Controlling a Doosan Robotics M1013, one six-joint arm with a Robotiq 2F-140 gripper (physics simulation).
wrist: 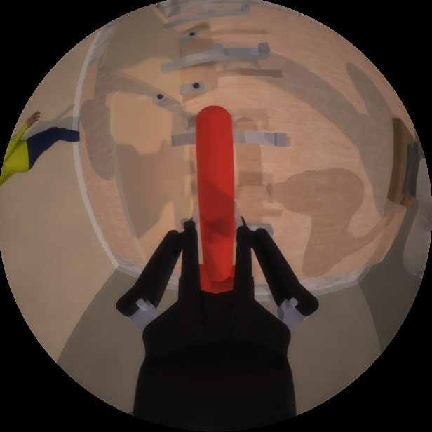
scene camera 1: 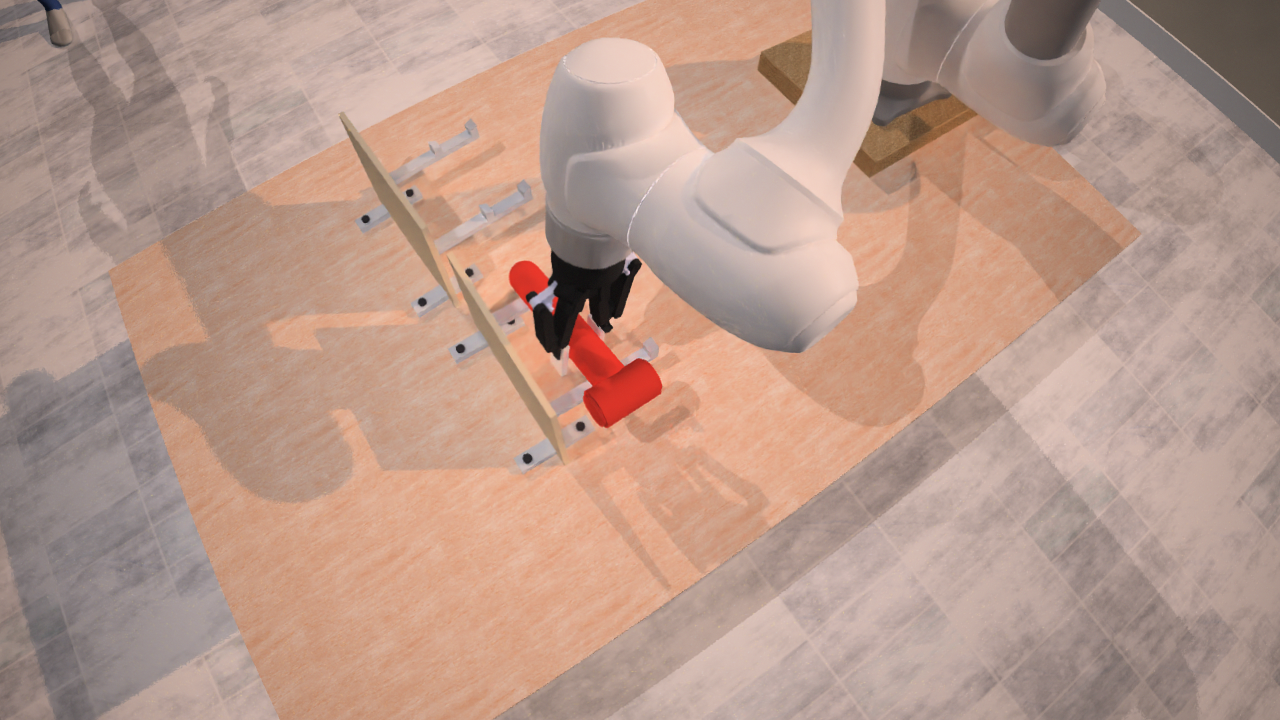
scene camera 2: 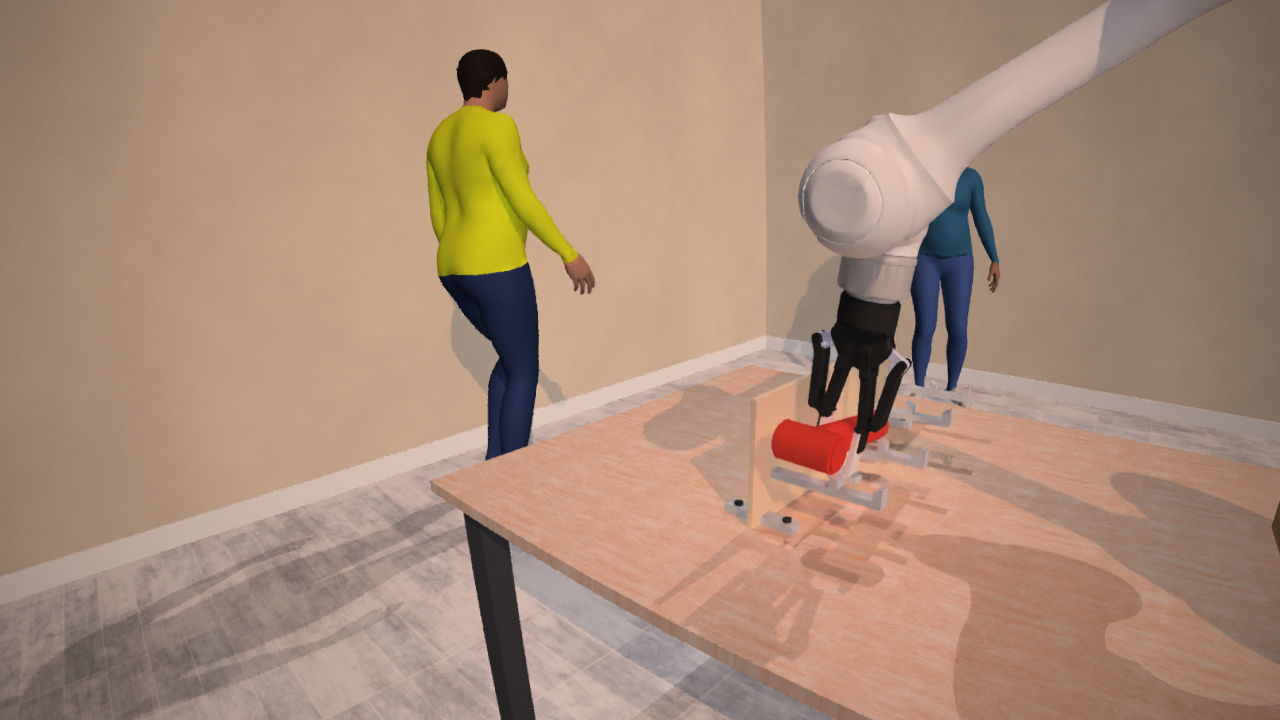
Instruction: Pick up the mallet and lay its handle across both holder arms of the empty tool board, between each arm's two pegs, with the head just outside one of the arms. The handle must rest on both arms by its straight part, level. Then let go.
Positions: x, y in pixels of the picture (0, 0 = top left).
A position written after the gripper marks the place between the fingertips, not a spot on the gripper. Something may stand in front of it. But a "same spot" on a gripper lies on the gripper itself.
gripper: wrist 216, 209; scene camera 1; scene camera 2
red mallet: wrist; scene camera 1 617, 390; scene camera 2
same spot on red mallet: [wrist: 214, 146] = [scene camera 2: 873, 415]
same spot on gripper: [scene camera 1: 554, 332] = [scene camera 2: 818, 380]
